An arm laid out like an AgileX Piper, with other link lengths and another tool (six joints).
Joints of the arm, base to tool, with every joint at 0 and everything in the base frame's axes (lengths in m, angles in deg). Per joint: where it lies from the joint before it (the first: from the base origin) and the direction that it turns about. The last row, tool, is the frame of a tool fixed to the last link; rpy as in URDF.
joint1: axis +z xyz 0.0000 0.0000 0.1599
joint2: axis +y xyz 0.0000 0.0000 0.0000
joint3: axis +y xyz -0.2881 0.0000 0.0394
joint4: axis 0.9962 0 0.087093 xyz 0.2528 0.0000 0.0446
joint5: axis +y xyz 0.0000 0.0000 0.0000
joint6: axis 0.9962 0 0.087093 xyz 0.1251 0.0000 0.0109
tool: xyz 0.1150 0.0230 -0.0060 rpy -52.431 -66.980 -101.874
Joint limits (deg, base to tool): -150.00..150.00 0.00..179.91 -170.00..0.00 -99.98..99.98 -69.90..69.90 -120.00..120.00
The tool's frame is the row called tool.
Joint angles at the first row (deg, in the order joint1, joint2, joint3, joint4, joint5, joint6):
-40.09 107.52 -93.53 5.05 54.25 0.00
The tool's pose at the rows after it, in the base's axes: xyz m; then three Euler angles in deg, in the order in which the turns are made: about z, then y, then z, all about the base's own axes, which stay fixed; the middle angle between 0 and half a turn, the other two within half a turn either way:
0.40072, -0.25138, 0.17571, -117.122, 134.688, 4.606
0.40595, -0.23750, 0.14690, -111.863, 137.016, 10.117
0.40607, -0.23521, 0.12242, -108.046, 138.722, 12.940
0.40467, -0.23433, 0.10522, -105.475, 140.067, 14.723
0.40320, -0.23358, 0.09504, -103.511, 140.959, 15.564
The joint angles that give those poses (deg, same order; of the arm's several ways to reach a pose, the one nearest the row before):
-38.58 108.92 -93.53 8.67 55.47 -1.79
-37.37 112.44 -93.53 9.85 56.30 -2.49
-37.33 115.50 -93.53 10.29 56.30 -2.56
-37.33 117.62 -93.53 10.23 56.30 -2.36
-37.33 118.89 -93.59 10.07 56.50 -1.56

